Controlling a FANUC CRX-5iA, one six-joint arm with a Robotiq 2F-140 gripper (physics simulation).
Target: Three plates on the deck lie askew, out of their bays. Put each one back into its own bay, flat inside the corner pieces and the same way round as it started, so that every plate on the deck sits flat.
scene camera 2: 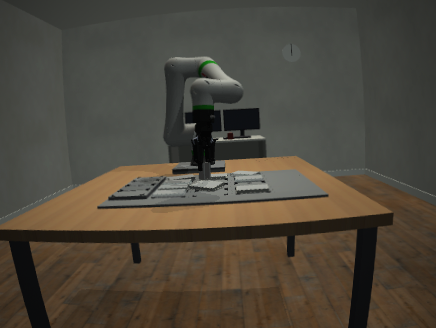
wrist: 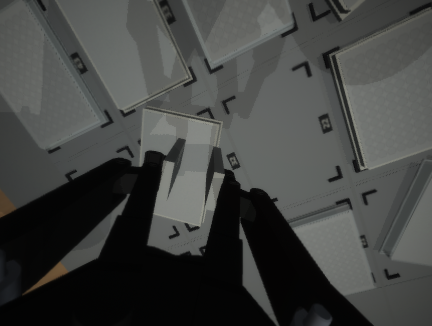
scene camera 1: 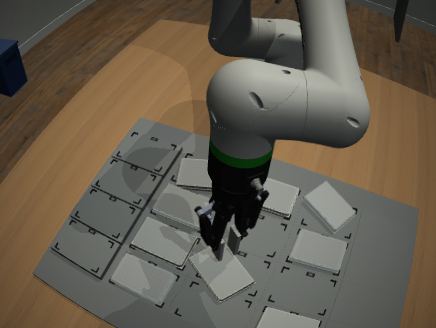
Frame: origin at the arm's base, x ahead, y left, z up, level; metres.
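Where they show: gripper, fingertip midpoint: (scene camera 2: 204,178) (wrist: 196,157) (scene camera 1: 224,252).
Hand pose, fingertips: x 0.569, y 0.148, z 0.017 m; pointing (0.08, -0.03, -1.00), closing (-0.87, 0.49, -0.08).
Things, the pixels of their top centre, and the offset from my fingertips. "spot": a spot on its surface instead. Level surfaces: height alone.
- white plate, middle of its top: (wrist: 173,173) (scene camera 1: 221,268) (scene camera 2: 206,182) dx +0.033, dy +0.014, dz -0.010 m
- grey deck, its level: dz -0.035 m
- raised rack, surface spot: (scene camera 1: 102,210) spot: dx +0.063, dy -0.299, dz -0.021 m
- wooden table, its level: dz -0.045 m
A white plate (scene camera 1: 225,277) (scene camera 2: 207,185) (wrist: 192,200) lies askew across its bay's corner marks on the grey deck (scene camera 1: 382,245) (scene camera 2: 297,187) (wrist: 280,125). My gripper (scene camera 1: 228,252) (wrist: 196,157) points down at this plate. Its fingers stand a little apart, with nothing between them; in the wrist view the pads overlap the plate's outline. Exact contact is unclear. In scene camera 2 the gripper (scene camera 2: 205,172) hides part of the deck. Another plate (scene camera 1: 330,205) (wrist: 420,227) lies turned at the back right. Which plate is the third askew one is unclear; the arm hides some.
Neighbouring plates (scene camera 1: 162,240) (scene camera 1: 144,277) (scene camera 1: 318,250) lie around the gripper, with another plate (scene camera 1: 280,196) behind it. A raised rack (scene camera 1: 102,210) with several marked bays stands at the deck's left. The deck rests on a wooden table (scene camera 1: 90,115) (scene camera 2: 220,220).
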